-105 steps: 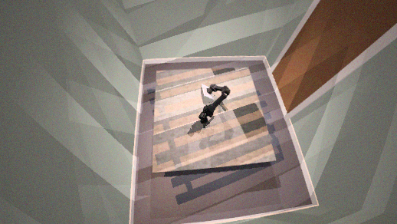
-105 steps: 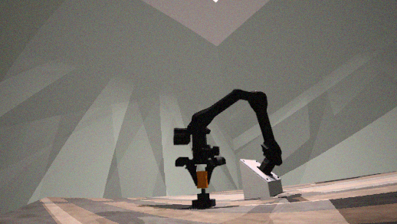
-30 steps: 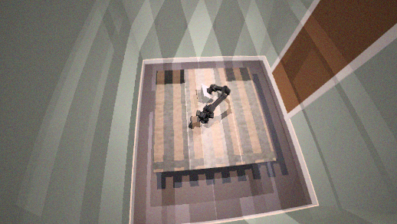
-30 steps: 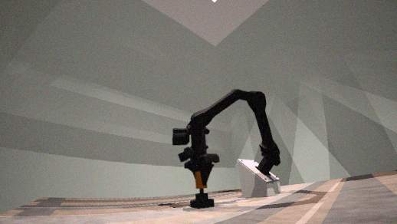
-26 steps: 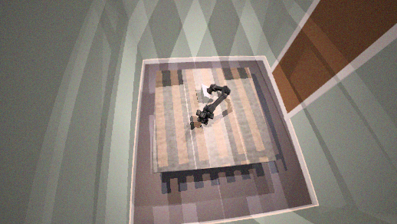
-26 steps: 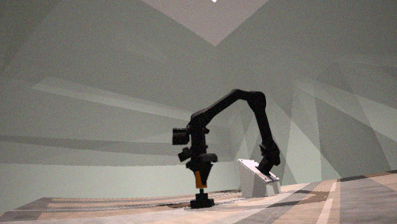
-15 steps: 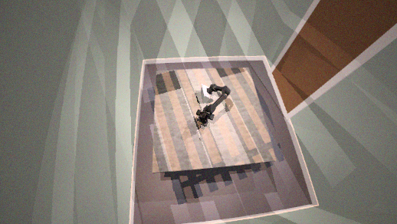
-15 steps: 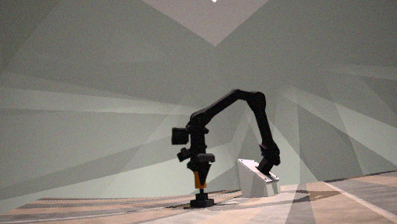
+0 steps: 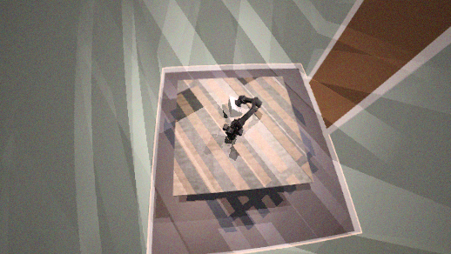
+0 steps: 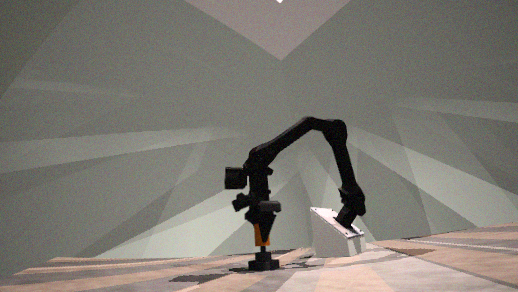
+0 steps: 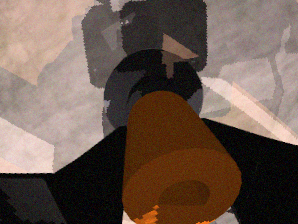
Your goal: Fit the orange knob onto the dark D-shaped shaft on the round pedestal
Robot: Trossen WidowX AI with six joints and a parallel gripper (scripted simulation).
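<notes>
The orange knob lies 2 cm above my gripper tip. Also, from my gripper tip: dark round pedestal: 4 cm below.
</notes>
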